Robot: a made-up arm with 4 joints.
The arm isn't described. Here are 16 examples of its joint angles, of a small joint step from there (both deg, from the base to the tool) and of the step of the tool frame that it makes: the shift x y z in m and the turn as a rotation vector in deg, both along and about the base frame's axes.
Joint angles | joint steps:
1: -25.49 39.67 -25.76 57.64 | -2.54 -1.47 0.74 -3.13
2: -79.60 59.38 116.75 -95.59 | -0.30 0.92 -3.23 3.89
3: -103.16 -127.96 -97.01 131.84 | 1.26 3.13 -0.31 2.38
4: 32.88 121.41 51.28 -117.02 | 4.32 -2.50 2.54 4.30
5: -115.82 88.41 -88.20 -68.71 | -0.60 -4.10 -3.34 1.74
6: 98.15 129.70 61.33 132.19 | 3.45 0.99 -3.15 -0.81
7: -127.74 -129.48 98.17 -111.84 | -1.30 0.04 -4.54 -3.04
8: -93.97 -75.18 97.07 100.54 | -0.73 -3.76 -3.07 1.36
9: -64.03 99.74 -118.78 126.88 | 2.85 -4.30 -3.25 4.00
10: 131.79 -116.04 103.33 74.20 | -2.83 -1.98 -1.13 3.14
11: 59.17 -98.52 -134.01 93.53 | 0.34 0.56 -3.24 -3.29
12: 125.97 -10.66 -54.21 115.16 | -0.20 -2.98 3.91 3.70
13: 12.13 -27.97 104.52 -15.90 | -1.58 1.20 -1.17 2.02
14: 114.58 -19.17 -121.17 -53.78 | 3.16 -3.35 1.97 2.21
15: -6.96 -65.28 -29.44 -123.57 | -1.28 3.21 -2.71 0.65
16: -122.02 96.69 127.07 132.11 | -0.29 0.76 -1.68 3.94
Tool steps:
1: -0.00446 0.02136 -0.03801 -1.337 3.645 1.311
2: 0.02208 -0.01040 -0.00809 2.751 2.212 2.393
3: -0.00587 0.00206 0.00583 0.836 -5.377 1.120
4: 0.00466 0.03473 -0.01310 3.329 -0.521 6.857
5: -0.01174 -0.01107 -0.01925 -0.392 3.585 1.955
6: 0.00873 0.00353 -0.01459 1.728 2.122 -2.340
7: -0.02003 0.00977 0.02378 -3.943 -4.702 -0.999
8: -0.02734 0.00160 0.01811 -0.170 4.870 -3.400
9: -0.01009 -0.01923 0.02122 4.427 -0.852 3.487
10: 0.00007 0.01539 -0.01812 -3.960 -4.290 -2.740
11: 0.01521 0.02049 -0.01083 2.203 0.309 3.935
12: -0.03091 -0.00083 0.03385 -3.544 1.737 -2.492
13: 0.00023 0.00602 -0.01189 -0.765 0.801 0.936
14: -0.00801 -0.01034 -0.01975 0.924 -1.440 -0.331
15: 0.03289 0.03517 0.00088 0.423 1.694 -3.799
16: 0.00448 -0.00063 0.00413 1.814 3.087 0.366
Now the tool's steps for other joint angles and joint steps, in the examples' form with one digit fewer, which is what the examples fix.
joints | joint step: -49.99 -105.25 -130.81 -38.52 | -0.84 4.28 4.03 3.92
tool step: 0.0041 0.0123 0.0080 -2.32 -8.51 -1.22
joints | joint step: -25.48 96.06 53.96 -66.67 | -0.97 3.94 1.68 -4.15
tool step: -0.0346 -0.0326 0.0062 1.64 -2.01 -7.17
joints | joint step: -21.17 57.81 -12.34 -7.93 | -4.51 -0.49 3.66 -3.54
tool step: 0.0123 0.0222 -0.0655 -3.53 5.00 -0.93
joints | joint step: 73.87 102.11 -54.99 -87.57 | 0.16 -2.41 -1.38 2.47
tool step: 0.0012 -0.0018 0.0182 -1.47 -0.66 -0.95
